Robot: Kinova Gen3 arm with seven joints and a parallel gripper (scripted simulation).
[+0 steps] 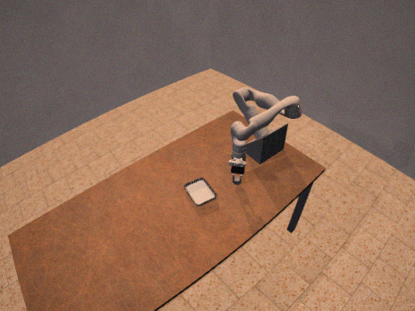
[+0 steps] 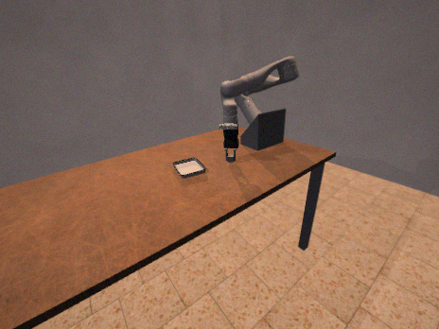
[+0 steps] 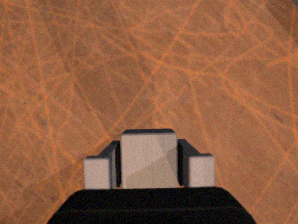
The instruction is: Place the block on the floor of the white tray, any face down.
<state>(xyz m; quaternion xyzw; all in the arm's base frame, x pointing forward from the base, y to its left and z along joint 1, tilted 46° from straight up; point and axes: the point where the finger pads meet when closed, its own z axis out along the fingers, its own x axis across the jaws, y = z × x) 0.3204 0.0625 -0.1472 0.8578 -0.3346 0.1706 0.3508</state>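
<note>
My gripper is now 21 cm short of the white tray, 6 cm to the left of it and 2 cm above it. From my hand the other things lie so: grey block 1 cm below.
</note>
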